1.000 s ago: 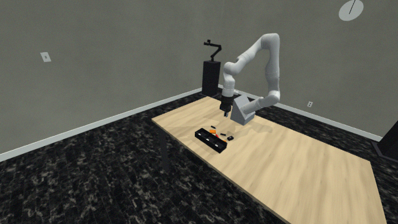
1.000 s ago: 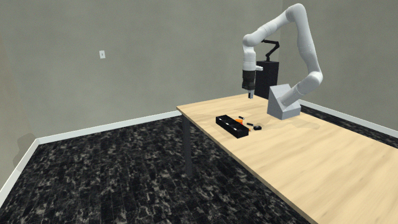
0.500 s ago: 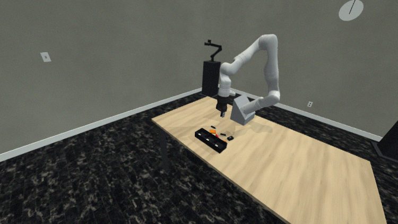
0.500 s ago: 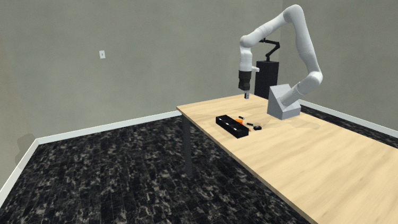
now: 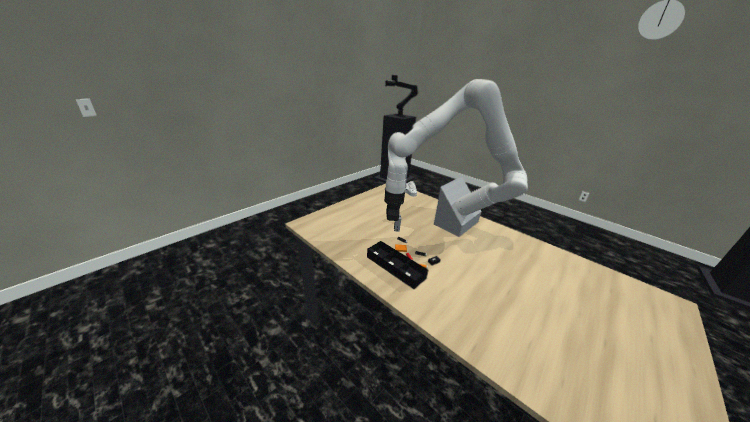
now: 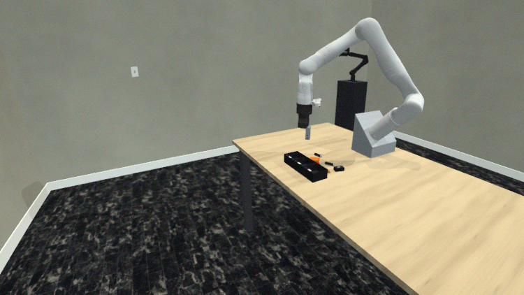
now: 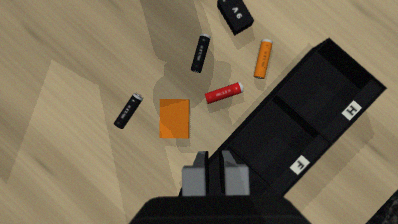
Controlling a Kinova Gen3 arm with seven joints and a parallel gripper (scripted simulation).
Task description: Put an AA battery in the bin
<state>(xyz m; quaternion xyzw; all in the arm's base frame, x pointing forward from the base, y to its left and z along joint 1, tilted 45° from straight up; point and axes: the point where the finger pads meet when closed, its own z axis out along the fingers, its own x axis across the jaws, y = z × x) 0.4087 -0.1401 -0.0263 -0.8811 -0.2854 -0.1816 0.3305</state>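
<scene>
Right now my hand is 13 cm above the black bin marked S, 6 cm short of it and 5 cm to the right of it. Also, from my hand: black AA battery 15 cm below, 12 cm behind, 3 cm to the right; then red AA battery 15 cm below, 6 cm to the left, 3 cm behind; then orange block 15 cm below, 6 cm behind.
</scene>
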